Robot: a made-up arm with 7 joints. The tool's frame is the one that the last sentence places.
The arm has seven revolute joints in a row. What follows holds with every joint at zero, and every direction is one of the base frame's. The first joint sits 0.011 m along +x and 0.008 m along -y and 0.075 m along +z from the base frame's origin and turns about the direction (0.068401, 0.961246, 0.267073). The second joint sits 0.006 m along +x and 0.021 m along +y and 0.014 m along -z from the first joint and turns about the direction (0.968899, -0.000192, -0.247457). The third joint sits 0.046 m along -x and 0.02 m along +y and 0.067 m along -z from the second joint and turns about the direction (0.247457, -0.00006, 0.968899). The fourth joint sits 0.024 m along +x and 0.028 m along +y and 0.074 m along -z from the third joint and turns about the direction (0.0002, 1, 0.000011). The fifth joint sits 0.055 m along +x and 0.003 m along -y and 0.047 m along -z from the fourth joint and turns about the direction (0.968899, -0.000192, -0.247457). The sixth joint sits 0.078 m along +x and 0.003 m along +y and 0.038 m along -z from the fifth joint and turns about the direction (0.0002, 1, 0.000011). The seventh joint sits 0.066 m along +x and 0.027 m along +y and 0.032 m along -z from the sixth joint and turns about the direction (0.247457, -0.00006, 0.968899). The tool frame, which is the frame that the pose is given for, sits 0.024 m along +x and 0.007 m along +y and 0.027 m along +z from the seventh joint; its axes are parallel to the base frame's.
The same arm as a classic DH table. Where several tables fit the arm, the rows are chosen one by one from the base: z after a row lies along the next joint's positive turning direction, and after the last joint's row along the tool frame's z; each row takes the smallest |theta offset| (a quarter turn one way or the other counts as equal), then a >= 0, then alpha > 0; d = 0 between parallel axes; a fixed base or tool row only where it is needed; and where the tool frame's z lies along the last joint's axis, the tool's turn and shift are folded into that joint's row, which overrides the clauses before.
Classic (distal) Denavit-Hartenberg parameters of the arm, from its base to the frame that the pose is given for. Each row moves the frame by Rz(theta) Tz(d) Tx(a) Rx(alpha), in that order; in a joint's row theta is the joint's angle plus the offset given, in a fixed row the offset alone. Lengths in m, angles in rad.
base (fixed): d 0.077  theta0 -0.071  a 0.0115  alpha -1.3004
joint 1: d 0.0094  theta0 -1.3111  a -0.0174  alpha -1.5708
joint 2: d -0.0187  theta0 1.2915  a -0.02  alpha 1.5708
joint 3: d -0.1421  theta0 1.5708  a 0.0416  alpha -1.5708
joint 4: d 0.025  theta0 1.5708  a 0.0319  alpha 1.5708
joint 5: d 0.1499  theta0 0  a 0.0175  alpha -1.5708
joint 6: d 0.03  theta0 -1.5708  a 0.0719  alpha 1.5708
joint 7: d 0.0823  theta0 1.5706  a 0.007  alpha -0.2501
tool (fixed): d -0.0669  theta0 -1.5704  a 0  alpha 0

